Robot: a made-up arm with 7 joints. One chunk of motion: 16 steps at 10 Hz.
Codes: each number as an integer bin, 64 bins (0 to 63) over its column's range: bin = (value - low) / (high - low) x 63, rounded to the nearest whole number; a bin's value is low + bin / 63 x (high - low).
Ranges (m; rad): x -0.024..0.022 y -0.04..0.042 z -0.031..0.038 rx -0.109..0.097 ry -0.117..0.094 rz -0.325..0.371
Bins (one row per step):
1: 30 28 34 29 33 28
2: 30 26 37 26 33 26
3: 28 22 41 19 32 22
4: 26 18 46 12 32 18
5: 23 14 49 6 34 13
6: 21 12 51 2 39 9
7: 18 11 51 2 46 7
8: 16 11 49 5 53 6
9: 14 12 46 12 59 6
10: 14 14 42 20 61 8
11: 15 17 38 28 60 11
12: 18 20 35 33 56 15
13: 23 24 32 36 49 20
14: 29 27 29 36 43 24
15: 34 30 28 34 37 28
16: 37 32 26 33 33 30
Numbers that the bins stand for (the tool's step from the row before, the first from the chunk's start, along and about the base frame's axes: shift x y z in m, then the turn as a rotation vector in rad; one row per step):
1: -0.00210 -0.00356 0.00624 -0.01417 -0.00648 -0.01567
2: -0.00210 -0.00616 0.00952 -0.02398 -0.00648 -0.03776
3: -0.00356 -0.01137 0.01390 -0.04687 -0.00983 -0.08195
4: -0.00502 -0.01657 0.01938 -0.06976 -0.00983 -0.12614
5: -0.00721 -0.02178 0.02267 -0.08938 -0.00313 -0.18138
6: -0.00867 -0.02438 0.02486 -0.10246 0.01362 -0.22557
7: -0.01086 -0.02568 0.02486 -0.10246 0.03706 -0.24767
8: -0.01232 -0.02568 0.02267 -0.09265 0.06051 -0.25871
9: -0.01378 -0.02438 0.01938 -0.06976 0.08060 -0.25871
10: -0.01378 -0.02178 0.01500 -0.04360 0.08730 -0.23662
11: -0.01305 -0.01787 0.01062 -0.01744 0.08395 -0.20348
12: -0.01086 -0.01397 0.00733 -0.00110 0.07056 -0.15929
13: -0.00721 -0.00876 0.00405 0.00871 0.04711 -0.10405
14: -0.00283 -0.00486 0.00076 0.00871 0.02702 -0.05986
15: 0.00083 -0.00095 -0.00033 0.00217 0.00692 -0.01567
16: 0.00302 0.00165 -0.00252 -0.00110 -0.00648 0.00643

